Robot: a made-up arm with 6 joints. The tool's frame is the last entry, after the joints. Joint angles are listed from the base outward.
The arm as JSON. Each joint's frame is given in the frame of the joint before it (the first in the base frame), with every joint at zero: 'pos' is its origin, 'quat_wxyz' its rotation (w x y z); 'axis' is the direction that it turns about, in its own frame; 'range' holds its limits. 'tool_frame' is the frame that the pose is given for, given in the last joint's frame.
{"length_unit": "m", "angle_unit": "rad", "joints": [
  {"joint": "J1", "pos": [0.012, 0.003, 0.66], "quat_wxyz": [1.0, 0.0, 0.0, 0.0], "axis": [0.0, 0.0, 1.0], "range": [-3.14, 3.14]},
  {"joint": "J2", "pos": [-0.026, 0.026, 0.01], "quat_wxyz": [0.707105, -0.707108, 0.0, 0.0], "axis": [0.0, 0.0, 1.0], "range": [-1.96, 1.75]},
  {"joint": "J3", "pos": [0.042, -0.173, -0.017], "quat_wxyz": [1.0, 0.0, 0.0, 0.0], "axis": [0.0, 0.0, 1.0], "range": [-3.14, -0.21]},
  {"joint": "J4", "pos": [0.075, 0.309, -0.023], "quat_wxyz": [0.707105, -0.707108, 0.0, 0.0], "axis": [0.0, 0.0, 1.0], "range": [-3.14, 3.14]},
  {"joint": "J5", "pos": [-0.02, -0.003, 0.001], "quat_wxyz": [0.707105, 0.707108, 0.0, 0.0], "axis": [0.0, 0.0, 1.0], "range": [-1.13, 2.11]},
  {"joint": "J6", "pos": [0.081, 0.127, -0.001], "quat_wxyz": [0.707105, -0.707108, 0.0, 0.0], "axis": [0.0, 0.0, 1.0], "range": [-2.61, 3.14]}
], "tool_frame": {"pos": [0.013, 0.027, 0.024], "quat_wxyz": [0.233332, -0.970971, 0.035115, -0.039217]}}
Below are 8 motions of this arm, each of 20 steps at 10 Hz.
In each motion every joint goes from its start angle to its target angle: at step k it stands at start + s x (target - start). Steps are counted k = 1, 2, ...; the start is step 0. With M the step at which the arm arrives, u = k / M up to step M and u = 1 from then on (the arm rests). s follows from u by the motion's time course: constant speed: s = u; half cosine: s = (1 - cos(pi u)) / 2; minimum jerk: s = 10 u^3 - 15 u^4 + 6 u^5.
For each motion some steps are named. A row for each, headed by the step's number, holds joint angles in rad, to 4 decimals.
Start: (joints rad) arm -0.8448 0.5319 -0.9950 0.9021 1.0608 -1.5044
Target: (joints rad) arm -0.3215 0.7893 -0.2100 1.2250 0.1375 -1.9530
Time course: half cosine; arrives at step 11
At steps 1, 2, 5, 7, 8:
1: -0.8342 0.5371 -0.9791 0.9086 1.0421 -1.5135
2: -0.8033 0.5523 -0.9327 0.9277 0.9875 -1.5400
5: -0.6204 0.6423 -0.6584 1.0406 0.6648 -1.6968
7: -0.4745 0.7141 -0.4394 1.1306 0.4074 -1.8219
8: -0.4118 0.7449 -0.3455 1.1693 0.2968 -1.8756

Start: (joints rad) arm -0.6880 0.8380 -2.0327 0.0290 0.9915 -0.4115
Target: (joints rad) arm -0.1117 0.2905 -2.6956 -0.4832 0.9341 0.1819
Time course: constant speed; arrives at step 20
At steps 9, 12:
9: -0.4287 0.5916 -2.3310 -0.2015 0.9657 -0.1445
12: -0.3422 0.5095 -2.4304 -0.2783 0.9571 -0.0555

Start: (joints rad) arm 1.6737 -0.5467 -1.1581 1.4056 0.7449 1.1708
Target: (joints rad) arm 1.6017 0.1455 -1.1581 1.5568 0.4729 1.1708
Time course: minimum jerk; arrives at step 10
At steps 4, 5, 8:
4: 1.6508 -0.3270 -1.1581 1.4536 0.6586 1.1708
5: 1.6377 -0.2006 -1.1581 1.4812 0.6089 1.1708
8: 1.6059 0.1054 -1.1581 1.5480 0.4887 1.1708

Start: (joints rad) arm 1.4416 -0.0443 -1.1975 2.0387 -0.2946 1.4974
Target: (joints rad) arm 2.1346 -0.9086 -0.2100 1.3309 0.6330 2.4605
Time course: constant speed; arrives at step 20
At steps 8, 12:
8: 1.7188 -0.3900 -0.8025 1.7556 0.0764 1.8826
12: 1.8574 -0.5629 -0.6050 1.6140 0.2620 2.0753

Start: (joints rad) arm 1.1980 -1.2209 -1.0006 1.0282 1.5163 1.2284
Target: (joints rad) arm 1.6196 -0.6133 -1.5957 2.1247 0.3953 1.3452
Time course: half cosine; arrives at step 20
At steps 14, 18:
14: 1.5327 -0.7385 -1.4730 1.8987 0.6263 1.3211
18: 1.6093 -0.6282 -1.5811 2.0979 0.4227 1.3423

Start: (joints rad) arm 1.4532 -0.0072 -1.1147 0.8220 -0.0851 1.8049
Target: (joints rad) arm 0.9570 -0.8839 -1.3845 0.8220 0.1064 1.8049
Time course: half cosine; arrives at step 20
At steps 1, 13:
1: 1.4501 -0.0126 -1.1164 0.8220 -0.0839 1.8049
13: 1.0925 -0.6446 -1.3108 0.8220 0.0541 1.8049

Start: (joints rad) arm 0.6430 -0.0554 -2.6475 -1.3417 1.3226 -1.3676
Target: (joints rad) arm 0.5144 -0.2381 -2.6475 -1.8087 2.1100 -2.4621
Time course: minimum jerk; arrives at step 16
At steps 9, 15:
9: 0.5638 -0.1679 -2.6475 -1.6294 1.8076 -2.0418
15: 0.5147 -0.2377 -2.6475 -1.8077 2.1083 -2.4597

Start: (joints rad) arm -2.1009 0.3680 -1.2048 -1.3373 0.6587 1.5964
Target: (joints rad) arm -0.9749 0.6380 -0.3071 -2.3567 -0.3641 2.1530
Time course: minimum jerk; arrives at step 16
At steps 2, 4, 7, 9, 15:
2: -2.0828 0.3723 -1.1904 -1.3537 0.6423 1.6053
4: -1.9843 0.3959 -1.1119 -1.4428 0.5528 1.6540
7: -1.6685 0.4717 -0.8601 -1.7288 0.2659 1.8101
9: -1.4073 0.5343 -0.6518 -1.9652 0.0287 1.9393
15: -0.9774 0.6374 -0.3091 -2.3544 -0.3618 2.1518

